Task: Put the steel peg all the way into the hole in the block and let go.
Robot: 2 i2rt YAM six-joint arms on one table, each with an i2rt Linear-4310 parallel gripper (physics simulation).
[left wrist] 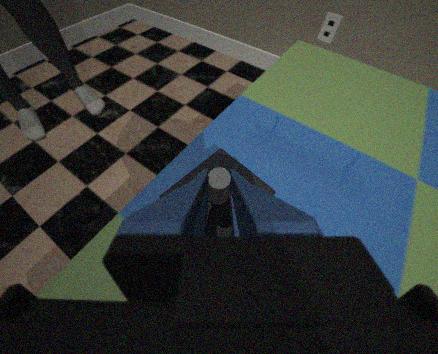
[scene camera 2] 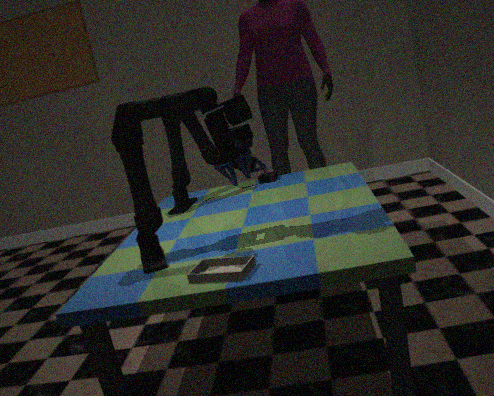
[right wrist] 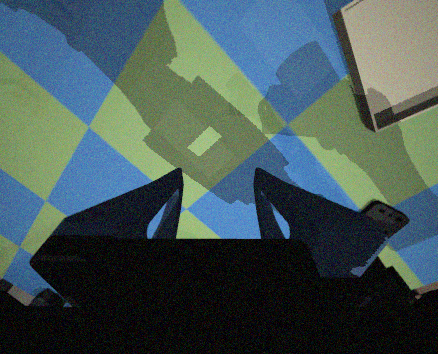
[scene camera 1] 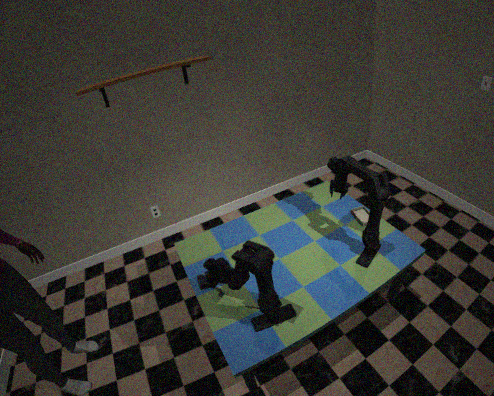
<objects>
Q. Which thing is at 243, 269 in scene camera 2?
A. A shallow tray.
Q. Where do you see a dark block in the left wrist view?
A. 220, 158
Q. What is my left gripper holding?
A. A steel peg.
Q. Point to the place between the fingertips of my right gripper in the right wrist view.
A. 218, 176
</objects>
